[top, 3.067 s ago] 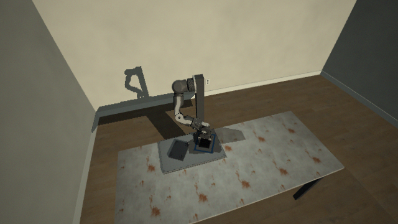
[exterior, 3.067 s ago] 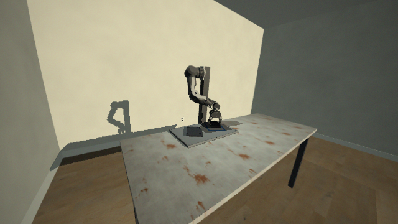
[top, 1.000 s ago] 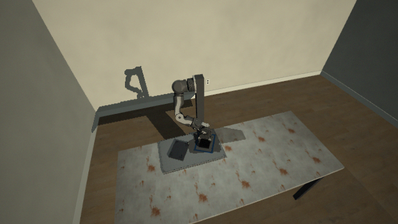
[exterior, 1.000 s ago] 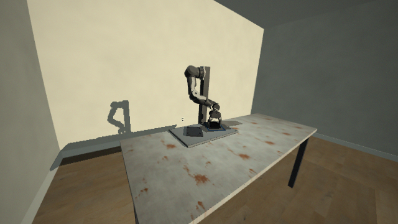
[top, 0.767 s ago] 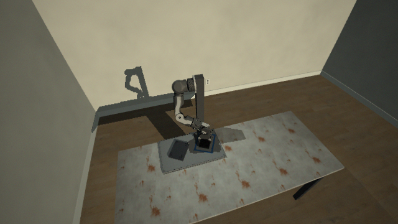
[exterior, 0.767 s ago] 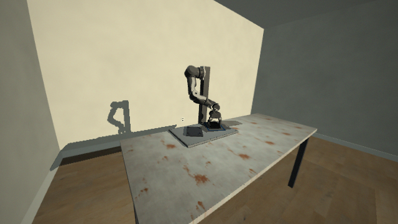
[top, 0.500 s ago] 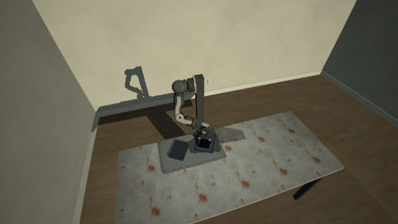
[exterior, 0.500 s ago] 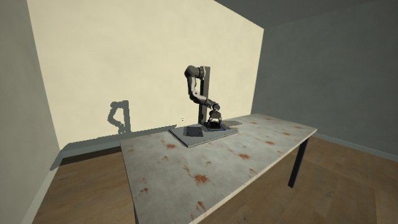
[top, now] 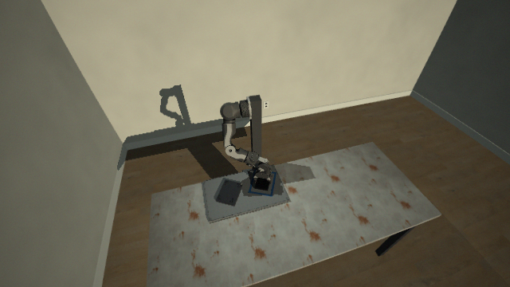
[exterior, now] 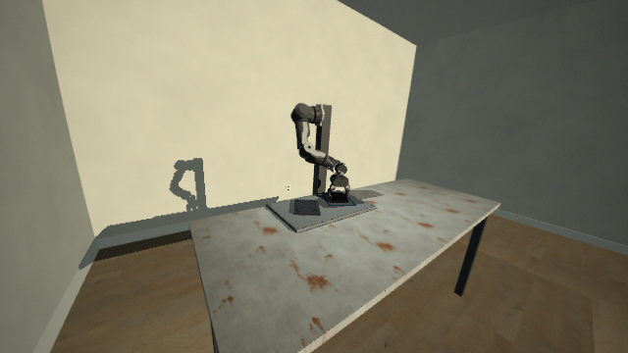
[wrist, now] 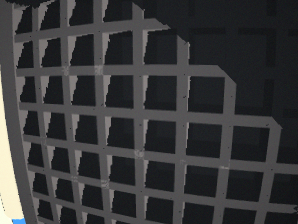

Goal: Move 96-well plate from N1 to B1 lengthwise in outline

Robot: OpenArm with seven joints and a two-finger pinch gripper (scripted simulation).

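Now: the dark 96-well plate right at my hand. Round my hand: dark plate nest 3 cm ahead, 22 cm to the right, 1 cm below; then small white label 1 cm behind, 14 cm to the right.
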